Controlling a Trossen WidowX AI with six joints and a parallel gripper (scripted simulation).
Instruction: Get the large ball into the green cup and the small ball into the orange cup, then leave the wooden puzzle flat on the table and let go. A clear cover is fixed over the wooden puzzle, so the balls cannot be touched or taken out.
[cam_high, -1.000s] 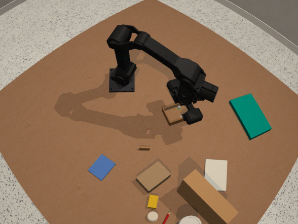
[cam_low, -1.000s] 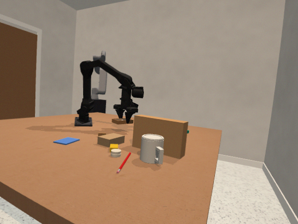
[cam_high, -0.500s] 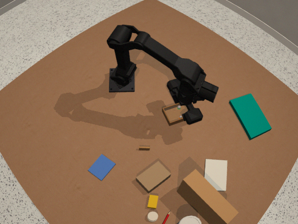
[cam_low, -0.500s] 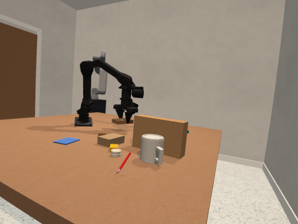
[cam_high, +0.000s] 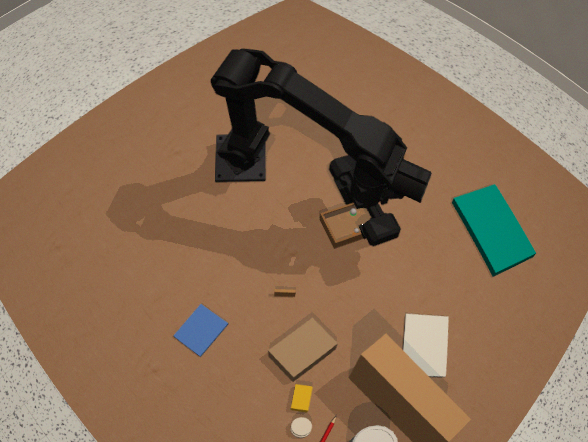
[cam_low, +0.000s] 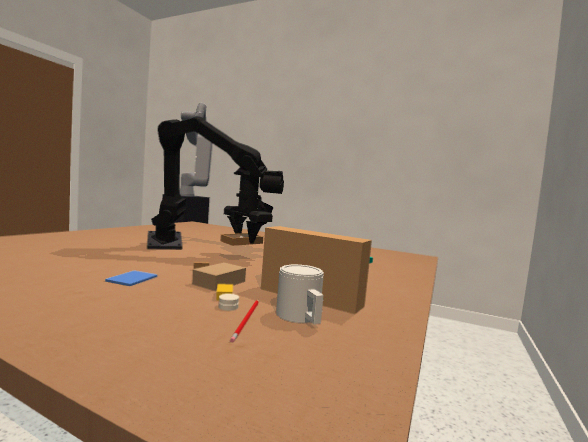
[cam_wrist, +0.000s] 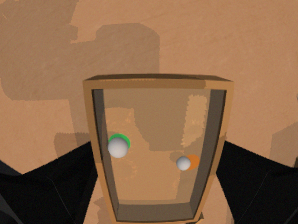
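Now: hand 30 mm above the wooden puzzle and 10 mm to the left of it. The rest, counted from my hand: green slab: 280 mm to the left, 190 mm ahead, 80 mm below; then white slab: 280 mm ahead, 90 mm below, 50 mm to the right; then tan box: 240 mm to the right, 130 mm ahead, 70 mm below.
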